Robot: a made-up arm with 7 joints. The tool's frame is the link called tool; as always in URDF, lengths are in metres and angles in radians. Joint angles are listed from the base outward.
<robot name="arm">
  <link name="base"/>
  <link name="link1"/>
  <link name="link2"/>
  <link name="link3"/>
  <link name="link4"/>
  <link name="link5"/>
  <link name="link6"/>
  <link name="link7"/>
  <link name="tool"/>
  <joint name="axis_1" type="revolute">
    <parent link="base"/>
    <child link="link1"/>
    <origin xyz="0 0 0"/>
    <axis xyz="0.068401 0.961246 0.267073"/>
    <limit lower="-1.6" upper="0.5"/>
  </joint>
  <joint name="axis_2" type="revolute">
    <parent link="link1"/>
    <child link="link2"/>
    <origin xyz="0 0.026 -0.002"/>
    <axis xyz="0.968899 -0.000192 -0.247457"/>
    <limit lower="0" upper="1.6"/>
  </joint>
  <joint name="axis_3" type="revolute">
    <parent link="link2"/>
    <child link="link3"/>
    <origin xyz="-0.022 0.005 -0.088"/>
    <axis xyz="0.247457 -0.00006 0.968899"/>
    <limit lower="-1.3" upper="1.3"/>
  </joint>
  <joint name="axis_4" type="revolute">
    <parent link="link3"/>
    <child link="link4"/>
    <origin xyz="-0.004 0 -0.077"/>
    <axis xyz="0.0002 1 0.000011"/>
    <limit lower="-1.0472" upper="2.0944"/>
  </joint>
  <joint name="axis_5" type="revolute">
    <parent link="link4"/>
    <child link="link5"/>
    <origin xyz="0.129 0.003 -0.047"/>
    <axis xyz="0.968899 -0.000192 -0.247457"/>
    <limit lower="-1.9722" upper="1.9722"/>
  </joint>
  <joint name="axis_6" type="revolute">
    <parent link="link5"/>
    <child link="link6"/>
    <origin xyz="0.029 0 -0.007"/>
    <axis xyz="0.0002 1 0.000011"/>
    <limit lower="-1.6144" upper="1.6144"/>
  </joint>
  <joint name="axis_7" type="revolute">
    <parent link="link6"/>
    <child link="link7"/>
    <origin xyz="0.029 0 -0.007"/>
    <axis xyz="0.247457 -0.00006 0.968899"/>
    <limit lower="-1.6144" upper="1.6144"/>
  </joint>
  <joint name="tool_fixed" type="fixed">
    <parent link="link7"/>
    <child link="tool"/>
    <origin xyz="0 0 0" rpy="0 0.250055 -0.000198"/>
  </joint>
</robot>
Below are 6 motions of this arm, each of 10 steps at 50 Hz.
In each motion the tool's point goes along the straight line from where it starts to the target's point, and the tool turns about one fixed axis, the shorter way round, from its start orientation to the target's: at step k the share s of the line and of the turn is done. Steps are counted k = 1, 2, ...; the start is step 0. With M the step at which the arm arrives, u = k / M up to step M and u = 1 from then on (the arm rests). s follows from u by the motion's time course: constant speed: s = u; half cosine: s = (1 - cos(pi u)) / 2; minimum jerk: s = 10 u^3 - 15 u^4 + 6 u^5.
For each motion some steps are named. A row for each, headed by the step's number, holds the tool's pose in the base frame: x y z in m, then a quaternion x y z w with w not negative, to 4 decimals.
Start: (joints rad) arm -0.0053 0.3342 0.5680 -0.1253 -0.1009 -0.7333 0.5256
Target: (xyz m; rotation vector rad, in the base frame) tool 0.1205 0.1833 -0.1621 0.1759 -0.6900 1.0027
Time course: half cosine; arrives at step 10
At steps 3, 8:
3: 0.1366 0.1817 -0.1364 0.1265 -0.3804 0.4106 0.8190
8: 0.1224 0.1831 -0.1590 0.0879 -0.3306 0.4634 0.8175

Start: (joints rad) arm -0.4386 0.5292 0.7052 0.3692 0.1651 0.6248 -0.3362
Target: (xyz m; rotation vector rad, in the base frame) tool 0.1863 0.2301 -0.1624 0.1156 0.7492 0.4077
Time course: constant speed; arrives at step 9
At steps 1, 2, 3, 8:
1: 0.1925 0.2451 -0.1427 0.0571 0.3192 0.2288 0.9179
2: 0.1917 0.2433 -0.1452 0.0570 0.3247 0.2249 0.9169
3: 0.1909 0.2414 -0.1477 0.0568 0.3303 0.2210 0.9159
8: 0.1871 0.2320 -0.1599 0.0562 0.3577 0.2015 0.9101

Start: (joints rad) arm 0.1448 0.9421 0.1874 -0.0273 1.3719 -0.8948 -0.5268
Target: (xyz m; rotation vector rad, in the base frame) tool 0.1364 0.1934 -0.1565 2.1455 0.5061 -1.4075
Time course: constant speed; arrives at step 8
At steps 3, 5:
3: 0.1434 0.1877 -0.1536 0.7870 0.1532 -0.5388 0.2587
5: 0.1406 0.1900 -0.1548 0.7892 0.1667 -0.5312 0.2593

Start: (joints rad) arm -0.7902 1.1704 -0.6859 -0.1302 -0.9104 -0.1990 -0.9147
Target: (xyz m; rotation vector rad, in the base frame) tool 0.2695 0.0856 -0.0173 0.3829 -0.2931 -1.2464
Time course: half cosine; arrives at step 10
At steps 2, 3, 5, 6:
2: 0.2533 0.0694 -0.0605 0.1664 -0.0344 -0.6787 0.7145
3: 0.2552 0.0713 -0.0552 0.1680 -0.0469 -0.6673 0.7241
5: 0.2605 0.0766 -0.0412 0.1719 -0.0801 -0.6356 0.7484
6: 0.2633 0.0794 -0.0338 0.1738 -0.0974 -0.6183 0.7603

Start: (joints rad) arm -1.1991 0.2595 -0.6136 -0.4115 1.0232 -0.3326 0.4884
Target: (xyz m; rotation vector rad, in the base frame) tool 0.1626 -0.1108 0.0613 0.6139 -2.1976 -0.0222
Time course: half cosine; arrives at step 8
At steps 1, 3, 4, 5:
1: 0.1683 -0.1172 0.0414 0.2614 -0.8528 -0.0421 0.4501
3: 0.1667 -0.1154 0.0470 0.2567 -0.8595 -0.0327 0.4408
4: 0.1655 -0.1141 0.0509 0.2534 -0.8640 -0.0261 0.4342
5: 0.1644 -0.1129 0.0549 0.2500 -0.8685 -0.0195 0.4276

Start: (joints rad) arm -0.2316 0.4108 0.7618 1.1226 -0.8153 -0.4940 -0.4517
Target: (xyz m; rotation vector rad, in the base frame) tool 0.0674 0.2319 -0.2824 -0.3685 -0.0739 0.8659
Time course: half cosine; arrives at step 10
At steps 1, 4, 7, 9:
1: 0.0675 0.2302 -0.2860 -0.2088 0.0094 0.4002 0.8923
4: 0.0675 0.2308 -0.2848 -0.1986 -0.0054 0.4059 0.8921
7: 0.0674 0.2316 -0.2832 -0.1842 -0.0261 0.4136 0.8913
9: 0.0674 0.2319 -0.2825 -0.1783 -0.0345 0.4166 0.8907

